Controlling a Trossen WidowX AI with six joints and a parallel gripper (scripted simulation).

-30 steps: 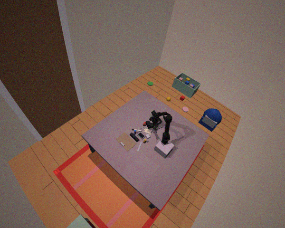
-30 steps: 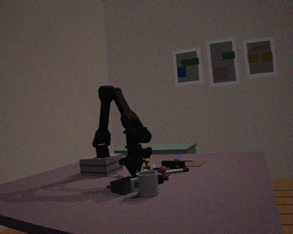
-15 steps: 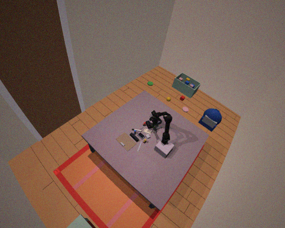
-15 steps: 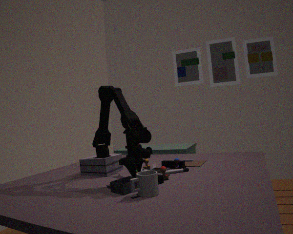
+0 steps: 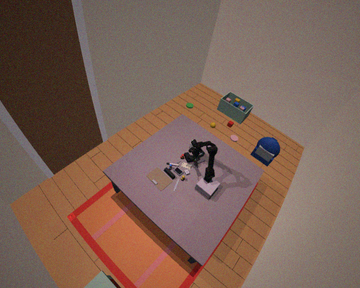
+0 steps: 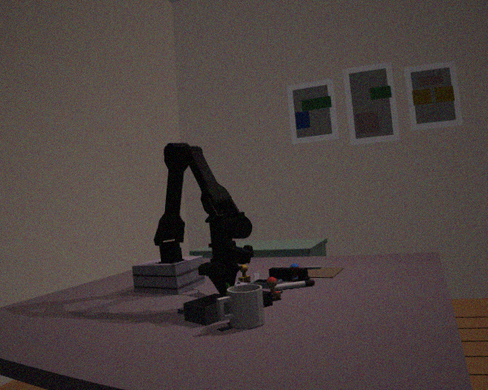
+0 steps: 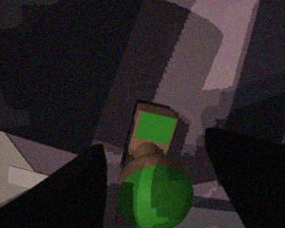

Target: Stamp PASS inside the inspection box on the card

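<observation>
The green-knobbed PASS stamp lies 1 cm behind my gripper tip and 1 cm below it. The rest, counted from my gripper tip: red-knobbed stamp: 11 cm ahead, 7 cm to the left, 1 cm below; white mug: 11 cm ahead, 15 cm to the right; card: 1 cm ahead, 12 cm to the left, 3 cm below.
</observation>
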